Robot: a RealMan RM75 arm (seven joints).
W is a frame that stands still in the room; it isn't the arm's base.
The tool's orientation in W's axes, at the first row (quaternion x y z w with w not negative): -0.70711 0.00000 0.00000 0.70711
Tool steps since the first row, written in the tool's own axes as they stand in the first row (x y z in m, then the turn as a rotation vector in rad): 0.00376 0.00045 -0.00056 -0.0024 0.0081 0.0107; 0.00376 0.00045 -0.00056 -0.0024 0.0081 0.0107; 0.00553 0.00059 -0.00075 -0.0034 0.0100 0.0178; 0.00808 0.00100 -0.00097 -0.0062 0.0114 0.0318; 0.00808 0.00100 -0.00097 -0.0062 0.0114 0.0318; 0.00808 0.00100 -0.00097 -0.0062 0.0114 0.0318; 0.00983 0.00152 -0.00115 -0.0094 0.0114 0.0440; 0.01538 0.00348 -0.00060 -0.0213 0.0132 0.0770; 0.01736 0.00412 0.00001 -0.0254 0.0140 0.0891; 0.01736 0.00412 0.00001 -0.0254 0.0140 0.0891; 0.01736 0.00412 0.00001 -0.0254 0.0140 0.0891
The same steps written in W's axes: 0.00376 -0.00056 -0.00045 -0.0024 0.0107 -0.0081; 0.00376 -0.00056 -0.00045 -0.0024 0.0107 -0.0081; 0.00553 -0.00075 -0.00059 -0.0034 0.0178 -0.0100; 0.00808 -0.00097 -0.00100 -0.0062 0.0318 -0.0114; 0.00808 -0.00097 -0.00100 -0.0062 0.0318 -0.0114; 0.00808 -0.00097 -0.00100 -0.0062 0.0318 -0.0114; 0.00983 -0.00115 -0.00152 -0.0094 0.0440 -0.0114; 0.01538 -0.00060 -0.00348 -0.0213 0.0770 -0.0132; 0.01736 0.00001 -0.00412 -0.0254 0.0891 -0.0140; 0.01736 0.00001 -0.00412 -0.0254 0.0891 -0.0140; 0.01736 0.00001 -0.00412 -0.0254 0.0891 -0.0140
